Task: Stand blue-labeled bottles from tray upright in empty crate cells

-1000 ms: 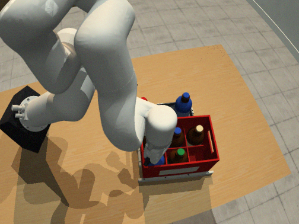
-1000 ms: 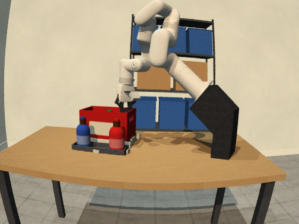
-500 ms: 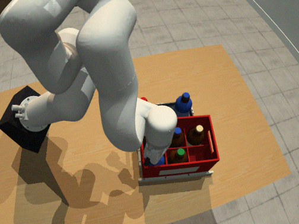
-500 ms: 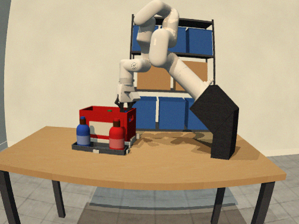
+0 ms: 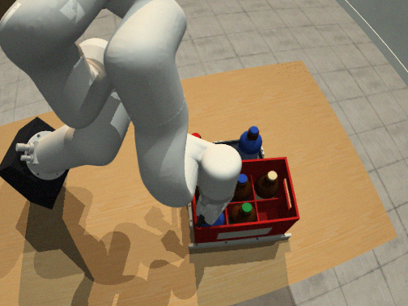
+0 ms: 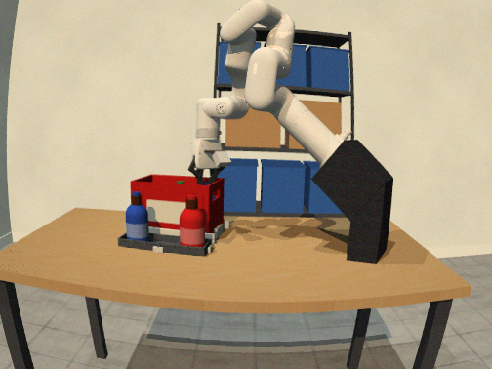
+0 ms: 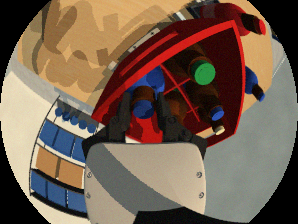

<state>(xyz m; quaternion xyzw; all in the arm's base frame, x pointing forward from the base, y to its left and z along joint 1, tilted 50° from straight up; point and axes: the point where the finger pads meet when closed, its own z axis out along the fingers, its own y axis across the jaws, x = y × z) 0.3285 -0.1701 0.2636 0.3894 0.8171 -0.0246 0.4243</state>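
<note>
Right now my hand is 10 cm short of the red crate, 8 cm above it and 1 cm to the right of it. The rest, counted from my hand: red-labeled bottle (22 cm to the left, 7 cm below, 6 cm ahead); then dark tray (20 cm to the left, 15 cm below, 15 cm ahead).
</note>
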